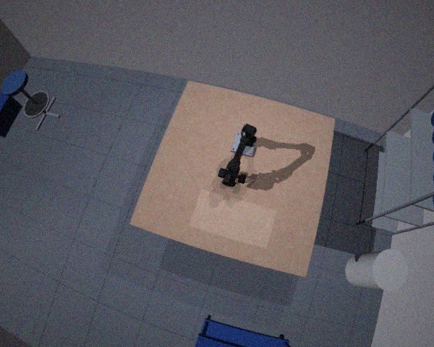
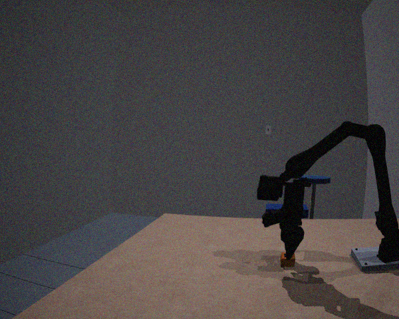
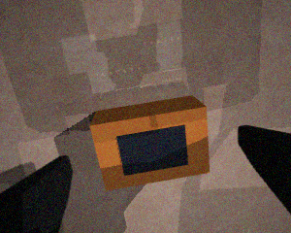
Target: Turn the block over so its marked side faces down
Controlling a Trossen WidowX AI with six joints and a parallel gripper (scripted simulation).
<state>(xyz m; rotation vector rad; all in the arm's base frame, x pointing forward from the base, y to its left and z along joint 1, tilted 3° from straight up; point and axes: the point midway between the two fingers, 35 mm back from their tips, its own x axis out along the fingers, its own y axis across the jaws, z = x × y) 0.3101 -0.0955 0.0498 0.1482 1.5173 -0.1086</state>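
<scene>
My gripper tip is now 10 mm above the block.
</scene>
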